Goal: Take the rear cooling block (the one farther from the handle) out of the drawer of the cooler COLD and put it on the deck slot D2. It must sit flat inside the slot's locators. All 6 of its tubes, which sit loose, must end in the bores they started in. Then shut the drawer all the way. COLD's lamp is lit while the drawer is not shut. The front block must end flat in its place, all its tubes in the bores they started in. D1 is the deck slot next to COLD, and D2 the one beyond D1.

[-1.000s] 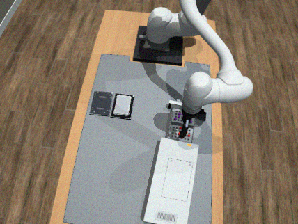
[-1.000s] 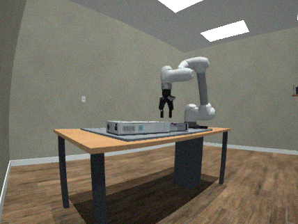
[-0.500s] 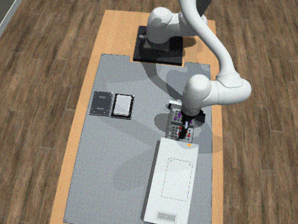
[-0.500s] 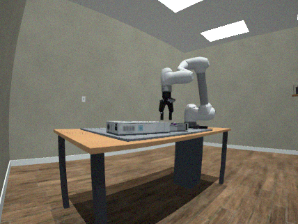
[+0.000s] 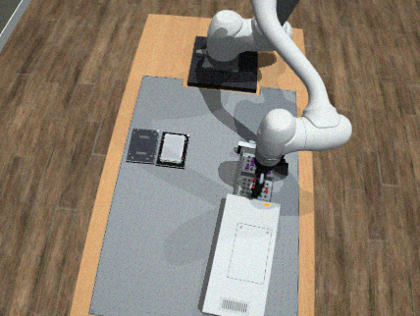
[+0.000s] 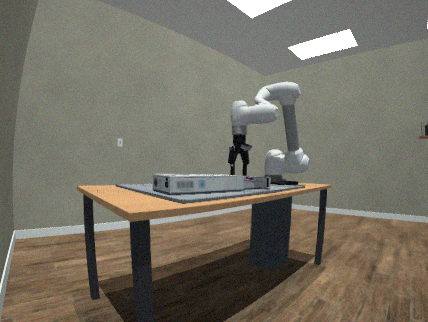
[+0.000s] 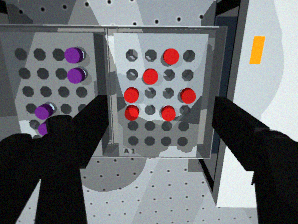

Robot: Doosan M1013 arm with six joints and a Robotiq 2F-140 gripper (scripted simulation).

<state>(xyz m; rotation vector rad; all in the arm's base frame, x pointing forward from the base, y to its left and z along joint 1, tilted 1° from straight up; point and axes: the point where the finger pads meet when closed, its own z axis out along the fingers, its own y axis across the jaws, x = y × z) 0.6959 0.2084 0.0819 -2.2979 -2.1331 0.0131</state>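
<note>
My gripper is now 7 cm above the cooling block. Also, from my hand: deck slot D2: 48 cm to the right, 14 cm behind, 10 cm below; white cooler: 10 cm ahead, 6 cm below, 1 cm to the right.
</note>
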